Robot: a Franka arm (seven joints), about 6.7 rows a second.
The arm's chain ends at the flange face. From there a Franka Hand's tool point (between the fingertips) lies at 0.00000 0.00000 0.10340 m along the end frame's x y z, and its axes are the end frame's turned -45 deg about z.
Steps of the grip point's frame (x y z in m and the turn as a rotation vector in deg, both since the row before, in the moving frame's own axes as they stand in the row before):
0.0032, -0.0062, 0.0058, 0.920, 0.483, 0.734
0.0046, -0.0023, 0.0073, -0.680, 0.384, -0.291
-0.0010, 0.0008, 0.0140, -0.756, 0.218, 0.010
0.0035, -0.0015, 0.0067, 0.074, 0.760, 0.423
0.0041, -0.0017, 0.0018, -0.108, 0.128, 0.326
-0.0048, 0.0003, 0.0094, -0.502, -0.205, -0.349
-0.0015, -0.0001, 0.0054, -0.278, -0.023, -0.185
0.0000, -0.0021, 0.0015, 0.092, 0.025, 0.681
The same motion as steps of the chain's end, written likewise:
-0.0016, -0.0049, 0.0058, 0.992, -0.309, 0.734
0.0003, -0.0053, 0.0073, -0.209, 0.752, -0.291
-0.0014, 0.0006, 0.0140, -0.380, 0.689, 0.010
0.0005, -0.0025, 0.0067, 0.590, 0.485, 0.423
0.0014, -0.0041, 0.0018, 0.014, 0.167, 0.326
-0.0036, 0.0027, 0.0094, -0.500, 0.210, -0.349
-0.0015, 0.0006, 0.0054, -0.213, 0.180, -0.185
-0.0014, -0.0013, 0.0015, 0.083, -0.047, 0.681

